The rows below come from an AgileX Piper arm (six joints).
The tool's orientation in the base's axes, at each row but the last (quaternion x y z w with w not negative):
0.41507 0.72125 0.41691 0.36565
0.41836 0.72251 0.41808 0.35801
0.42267 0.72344 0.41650 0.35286
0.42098 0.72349 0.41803 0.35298
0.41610 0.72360 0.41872 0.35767
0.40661 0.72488 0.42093 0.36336
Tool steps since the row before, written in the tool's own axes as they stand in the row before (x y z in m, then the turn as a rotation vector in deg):
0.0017 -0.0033 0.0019 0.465 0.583 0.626
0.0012 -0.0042 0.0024 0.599 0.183 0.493
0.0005 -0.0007 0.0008 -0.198 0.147 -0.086
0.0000 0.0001 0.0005 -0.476 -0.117 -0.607
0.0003 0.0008 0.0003 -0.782 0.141 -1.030
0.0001 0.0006 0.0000 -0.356 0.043 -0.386
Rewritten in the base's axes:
0.0000 0.0011 -0.0040 0.538 0.786 0.202
0.0003 0.0006 -0.0049 0.248 0.747 -0.129
0.0003 0.0005 -0.0010 0.050 -0.162 0.199
0.0005 0.0002 -0.0001 -0.372 -0.652 0.214
0.0004 0.0006 0.0006 -0.538 -0.980 0.665
0.0001 0.0003 0.0005 -0.179 -0.427 0.252

